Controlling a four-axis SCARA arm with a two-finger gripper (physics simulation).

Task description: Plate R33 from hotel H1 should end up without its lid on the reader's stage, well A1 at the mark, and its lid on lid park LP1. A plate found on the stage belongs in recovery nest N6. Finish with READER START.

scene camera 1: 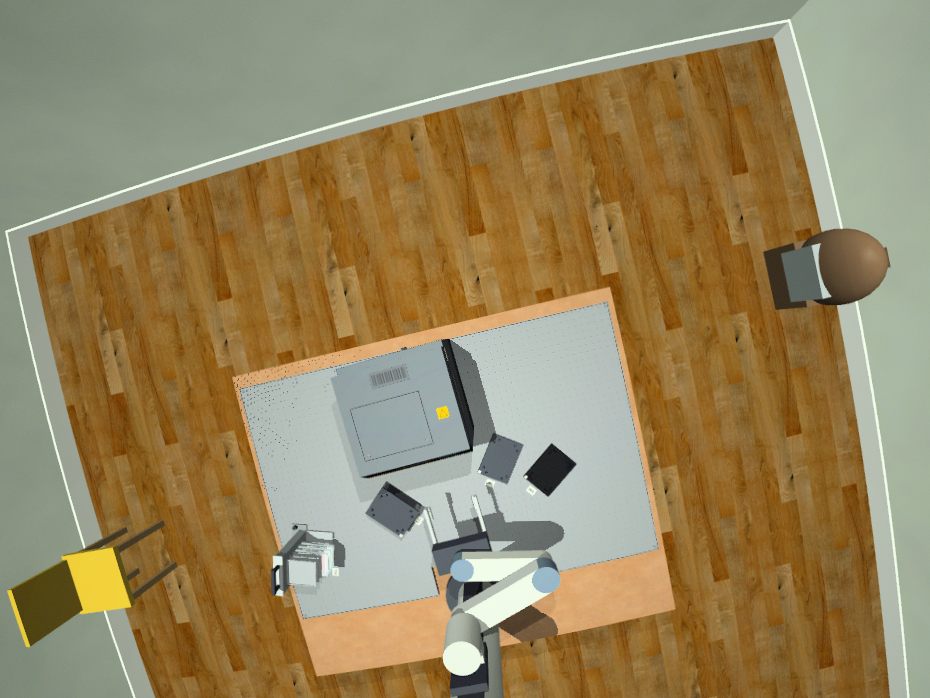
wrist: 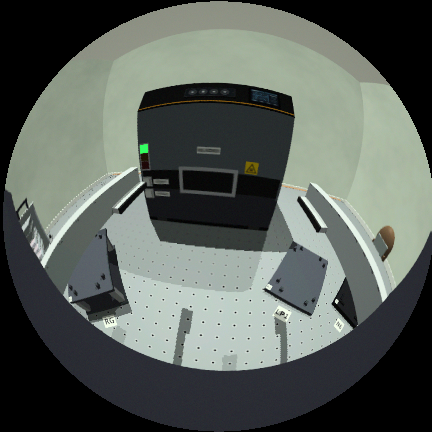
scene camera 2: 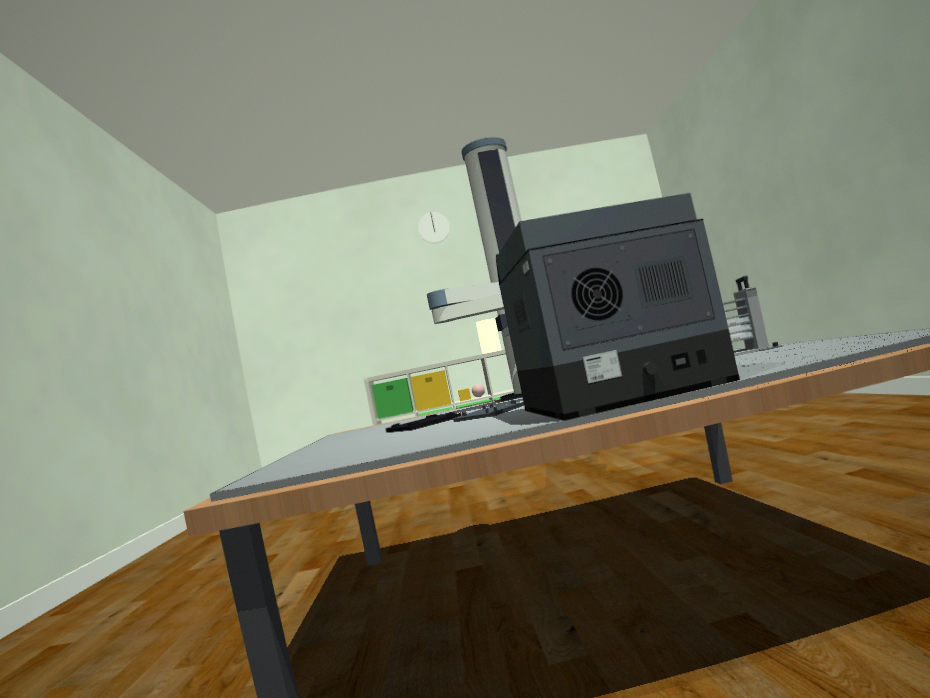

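Seen in the pictures: gripper, fingertip midpoint: (scene camera 1: 449,502) (wrist: 222,178); arm's base, link origin: (scene camera 1: 477,592).
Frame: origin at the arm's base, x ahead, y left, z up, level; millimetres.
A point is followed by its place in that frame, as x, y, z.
Observation:
The reader (scene camera 1: 390,428) {789, 65, 361} (scene camera 2: 631,296) {993, 34, 194} (wrist: 212,130) {653, 16, 244} stands at the bench's back. Its front door panel (wrist: 208,181) {653, 19, 134} is dark within a grey frame; no stage shows outside, and its green lamp (wrist: 144,148) {645, 164, 211} is lit. My gripper (scene camera 1: 450,502) {481, -20, 212} (wrist: 222,178) {481, -20, 212} is open and empty, above the bench facing the reader. Lid park LP1 (scene camera 1: 501,458) {520, -213, 23} (wrist: 300,275) {512, -198, 23} bears no lid. Nest N6 (scene camera 1: 550,469) {439, -381, 24} (wrist: 346,302) {418, -324, 25} is black and shows no plate; a finger partly hides it in the wrist view. The hotel (scene camera 1: 277,575) {335, 636, 197} (scene camera 2: 754,317) {397, 607, 110} holds several plates (scene camera 1: 302,572) {315, 561, 171}; R33 cannot be made out.
The dark raised block RG (scene camera 1: 393,510) {431, 218, 72} (wrist: 92,272) {411, 185, 73} stands front left of the reader. Two small buttons (wrist: 149,181) {642, 158, 130} (wrist: 149,193) {639, 162, 99} sit beside the reader's door. The arm's column (scene camera 1: 462,653) {190, -5, 477} (scene camera 2: 492,202) {77, -22, 668} stands at the bench's front edge. A yellow chair (scene camera 1: 101,580) stands on the floor.

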